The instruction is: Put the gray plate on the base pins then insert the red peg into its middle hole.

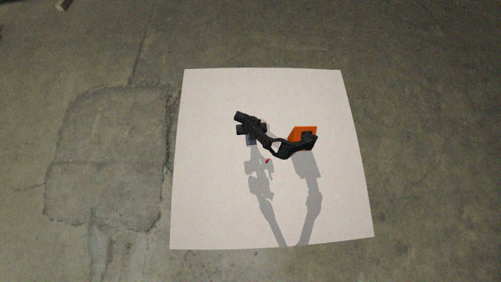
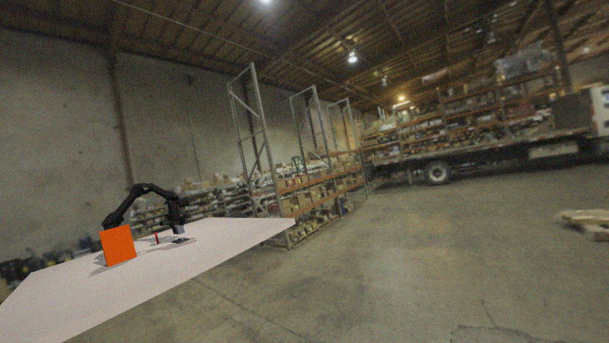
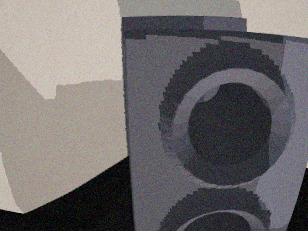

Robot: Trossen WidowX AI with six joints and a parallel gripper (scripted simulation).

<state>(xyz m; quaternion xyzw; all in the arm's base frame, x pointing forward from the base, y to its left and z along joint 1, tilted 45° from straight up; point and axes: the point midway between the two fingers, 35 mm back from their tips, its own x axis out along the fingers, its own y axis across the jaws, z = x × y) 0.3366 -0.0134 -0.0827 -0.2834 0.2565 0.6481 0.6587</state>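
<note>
Now: gripper tip 9 cm past the red peg, 18 cm to the right of it and 2 cm above it. Also, from my gripper tip: gray plate 3 cm above.
</note>
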